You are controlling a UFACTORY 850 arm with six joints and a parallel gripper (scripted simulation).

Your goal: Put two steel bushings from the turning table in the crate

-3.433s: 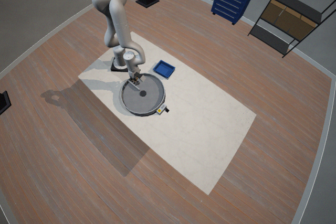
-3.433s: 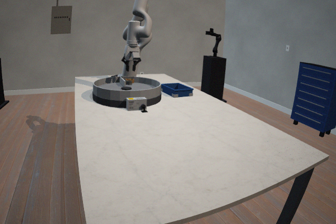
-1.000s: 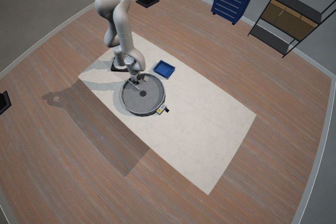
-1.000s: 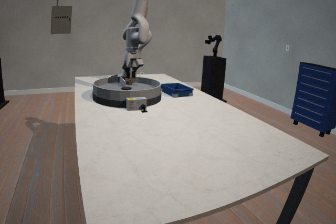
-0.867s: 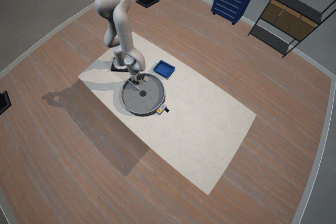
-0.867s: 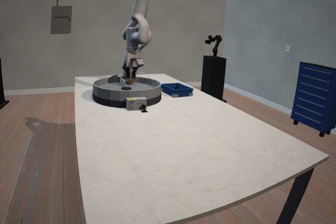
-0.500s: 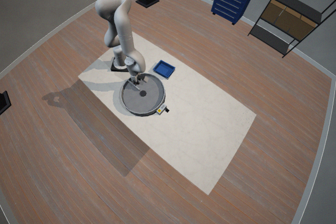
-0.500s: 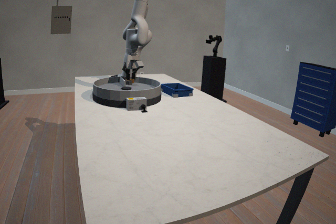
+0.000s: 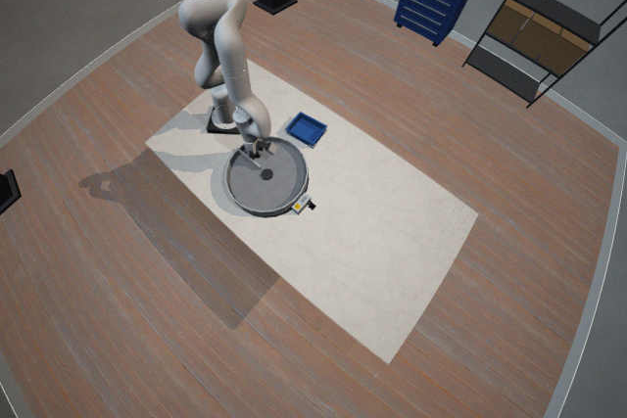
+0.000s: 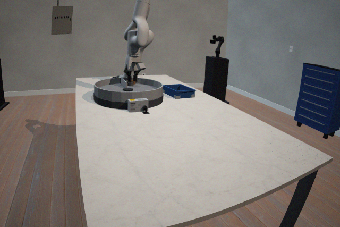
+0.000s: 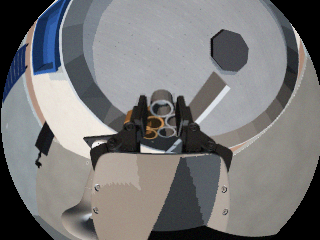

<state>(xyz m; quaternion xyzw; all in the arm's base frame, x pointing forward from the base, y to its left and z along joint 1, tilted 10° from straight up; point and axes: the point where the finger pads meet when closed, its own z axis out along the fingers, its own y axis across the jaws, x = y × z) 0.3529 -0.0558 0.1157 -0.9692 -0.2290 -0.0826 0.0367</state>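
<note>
Right now the blue crate is 310 mm to the left of my hand, 80 mm below it and 50 mm ahead of it. From my hand the other things lie so: round grey turning table 110 mm ahead, 50 mm below, 40 mm to the right.
</note>
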